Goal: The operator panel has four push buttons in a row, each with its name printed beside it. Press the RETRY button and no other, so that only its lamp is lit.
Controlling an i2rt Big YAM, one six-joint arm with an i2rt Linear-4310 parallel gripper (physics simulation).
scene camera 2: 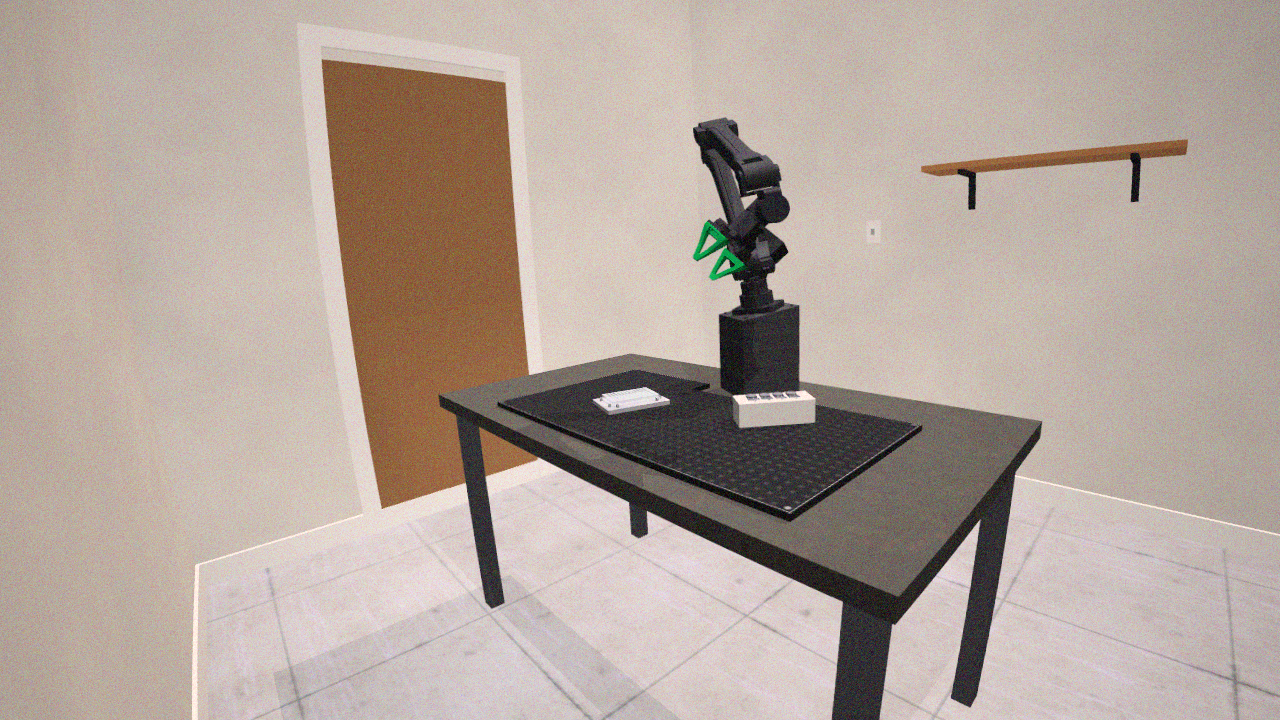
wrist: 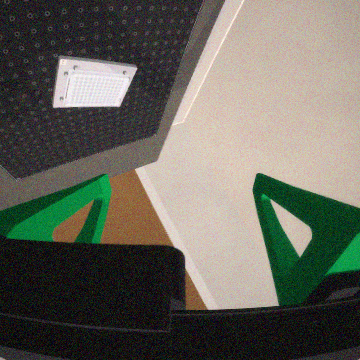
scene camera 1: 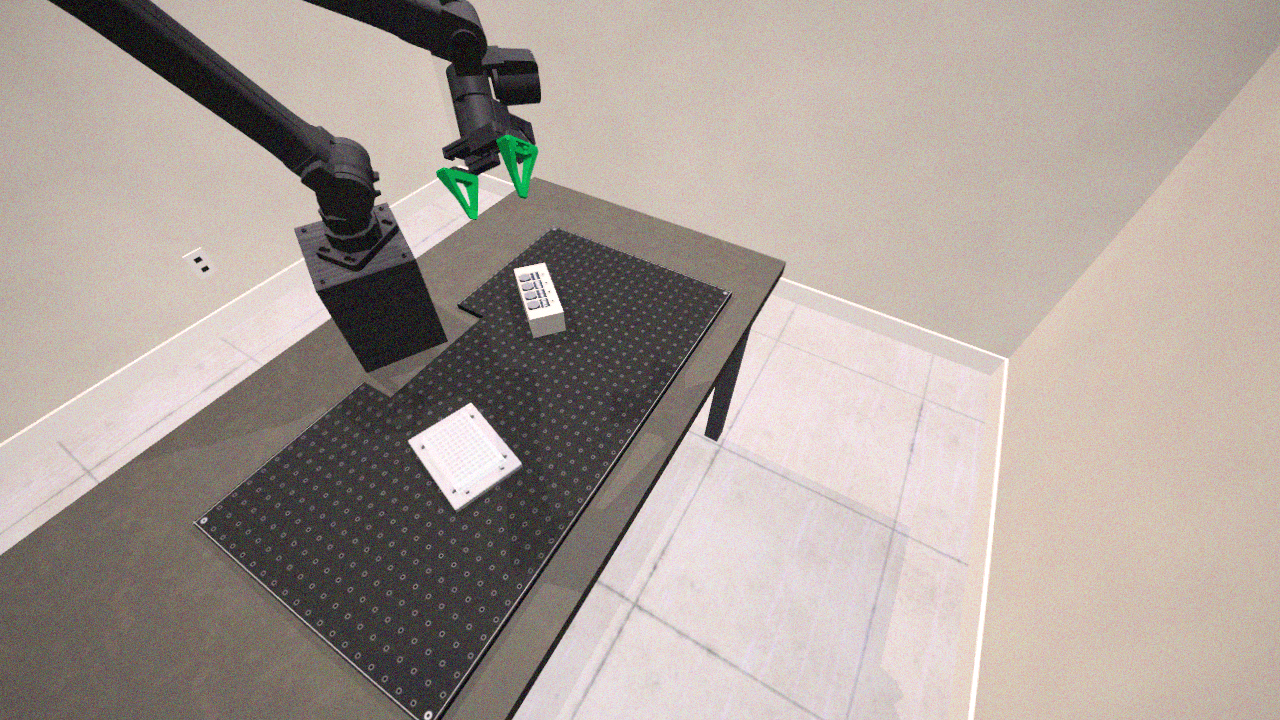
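Where they show: gripper, fingertip midpoint: (scene camera 2: 703, 269) (wrist: 181, 181) (scene camera 1: 497, 208); arm's base, origin of the base link: (scene camera 2: 758, 310) (scene camera 1: 359, 242).
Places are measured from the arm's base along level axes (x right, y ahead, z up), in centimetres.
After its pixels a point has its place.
Observation:
The operator panel (scene camera 1: 548, 324) @(x -8.9, y 30.0, z -18.2 cm) (scene camera 2: 775, 411) @(x -17.1, y 27.6, z -18.0 cm) is a white oblong box standing on the black perforated board (scene camera 1: 590, 429) @(x 9.5, y 46.9, z -21.1 cm) (scene camera 2: 787, 474) @(x -29.4, y 50.0, z -21.1 cm). Four grey round buttons sit in a row on its top with dark printing beside them. The names are too small to read, so I cannot tell which button is RETRY, and no lit lamp can be made out. The panel does not show in the wrist view. My gripper (scene camera 1: 499, 206) @(x -1.3, y 29.6, z 12.3 cm) (scene camera 2: 705, 268) @(x -1.3, y 29.6, z 12.3 cm) (wrist: 181, 181) @(x -1.3, y 29.6, z 12.3 cm) is open, its green fingers wide apart with nothing between them. It hangs high above the table, well apart from the panel.
A flat white plate with a raised grid (scene camera 1: 464, 454) @(x 22.3, y 30.2, z -18.9 cm) (scene camera 2: 631, 399) @(x 18.6, y 32.4, z -18.7 cm) (wrist: 95, 89) @(x 21.2, y 29.1, z -18.8 cm) lies on the board, apart from the panel. The arm's black pedestal (scene camera 1: 380, 313) @(x 6.3, y 5.0, z -9.9 cm) (scene camera 2: 759, 349) @(x -3.5, y 7.1, z -9.1 cm) stands at the board's notched edge. A wooden shelf (scene camera 2: 1056, 156) is on the wall.

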